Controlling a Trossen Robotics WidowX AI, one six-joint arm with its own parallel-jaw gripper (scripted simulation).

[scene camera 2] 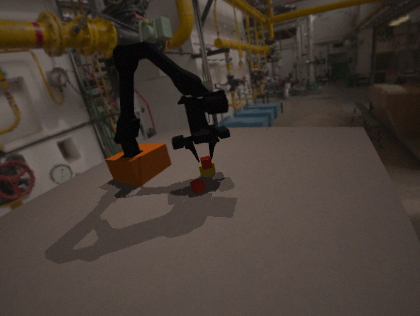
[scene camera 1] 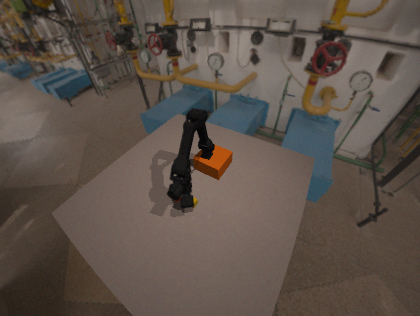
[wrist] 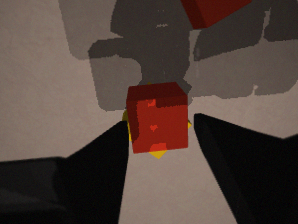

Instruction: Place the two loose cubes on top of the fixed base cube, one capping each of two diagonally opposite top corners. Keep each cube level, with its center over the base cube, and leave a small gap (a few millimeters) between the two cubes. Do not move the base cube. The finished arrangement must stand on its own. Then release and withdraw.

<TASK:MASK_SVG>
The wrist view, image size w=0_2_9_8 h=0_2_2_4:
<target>my gripper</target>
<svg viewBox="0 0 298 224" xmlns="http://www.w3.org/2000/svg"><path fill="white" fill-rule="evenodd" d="M127 121L119 121L68 158L52 156L0 161L0 224L119 224L118 220L129 157ZM194 114L194 130L200 148L237 223L298 224L298 133L286 138L274 137L202 113Z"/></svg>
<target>red cube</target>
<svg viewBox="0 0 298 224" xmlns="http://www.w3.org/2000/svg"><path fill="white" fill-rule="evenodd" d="M176 82L129 86L126 106L134 154L188 148L188 96Z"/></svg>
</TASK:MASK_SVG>
